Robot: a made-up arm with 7 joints.
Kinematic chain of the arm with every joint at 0, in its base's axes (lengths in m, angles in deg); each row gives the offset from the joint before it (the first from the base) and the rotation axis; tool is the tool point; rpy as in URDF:
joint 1: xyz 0 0 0.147 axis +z
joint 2: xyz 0 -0.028 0.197 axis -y
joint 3: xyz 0 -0.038 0.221 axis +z
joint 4: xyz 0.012 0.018 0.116 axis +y
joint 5: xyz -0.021 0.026 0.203 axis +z
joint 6: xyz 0 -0.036 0.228 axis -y
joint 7: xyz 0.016 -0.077 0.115 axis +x
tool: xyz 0 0 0 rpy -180 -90 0
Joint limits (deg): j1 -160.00..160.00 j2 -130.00..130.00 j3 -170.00..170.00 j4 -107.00..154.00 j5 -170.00..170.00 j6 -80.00..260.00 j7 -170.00..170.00
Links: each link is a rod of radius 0.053 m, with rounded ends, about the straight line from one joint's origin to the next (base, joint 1, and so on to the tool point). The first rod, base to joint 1, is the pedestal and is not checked.
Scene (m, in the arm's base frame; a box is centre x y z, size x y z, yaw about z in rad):
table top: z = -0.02
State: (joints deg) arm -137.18 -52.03 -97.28 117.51 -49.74 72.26 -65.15
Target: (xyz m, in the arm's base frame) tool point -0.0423 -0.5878 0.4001
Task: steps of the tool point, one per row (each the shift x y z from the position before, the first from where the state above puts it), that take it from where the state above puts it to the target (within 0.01 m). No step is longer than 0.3 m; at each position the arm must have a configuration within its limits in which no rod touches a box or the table.
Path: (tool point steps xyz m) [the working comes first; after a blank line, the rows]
Joints at the target: -66.11 -24.62 -37.33 119.17 -66.74 89.98 -65.15
Straight joint move there: clear.

1: -0.0782 -0.2064 -0.0675
2: 0.0142 -0.2391 -0.0482
3: 0.1166 -0.2228 -0.0252
4: 0.2032 -0.1573 -0.0013
5: 0.2504 -0.0553 0.0202

